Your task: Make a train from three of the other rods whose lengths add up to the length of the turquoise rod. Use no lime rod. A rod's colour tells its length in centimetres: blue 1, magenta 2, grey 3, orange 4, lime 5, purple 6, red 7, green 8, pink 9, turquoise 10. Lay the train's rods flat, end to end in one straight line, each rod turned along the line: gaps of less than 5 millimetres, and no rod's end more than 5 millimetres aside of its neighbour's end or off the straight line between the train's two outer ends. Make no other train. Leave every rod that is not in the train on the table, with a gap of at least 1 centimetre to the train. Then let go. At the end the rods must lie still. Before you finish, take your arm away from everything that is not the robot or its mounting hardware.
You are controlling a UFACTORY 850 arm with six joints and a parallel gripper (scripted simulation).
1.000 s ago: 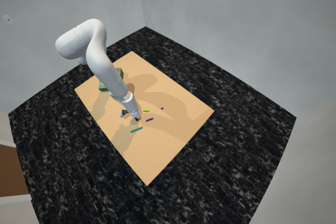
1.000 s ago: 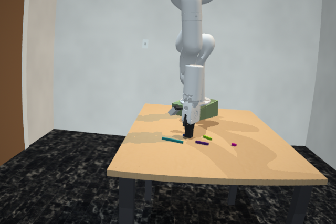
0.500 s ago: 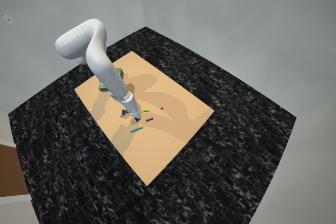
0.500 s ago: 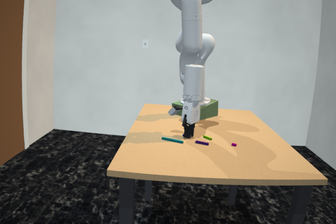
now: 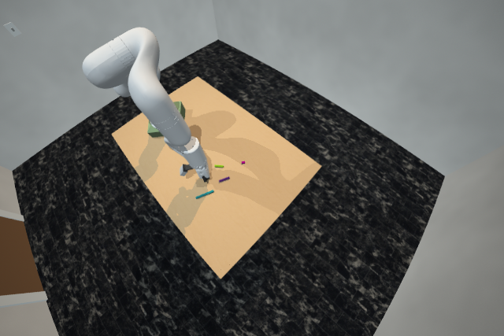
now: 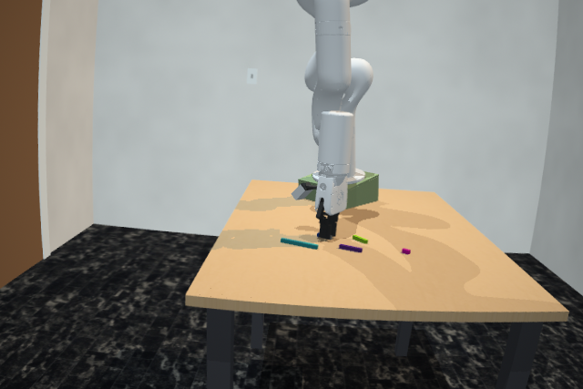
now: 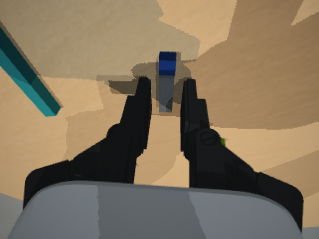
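My hand is 2 cm above the grey rod. The rest, counted from my hand: purple rod 8 cm ahead, 6 cm to the left, 2 cm below; then lime rod 9 cm to the left, 2 cm below; then blue rod 1 cm behind, 2 cm to the right, 2 cm below.
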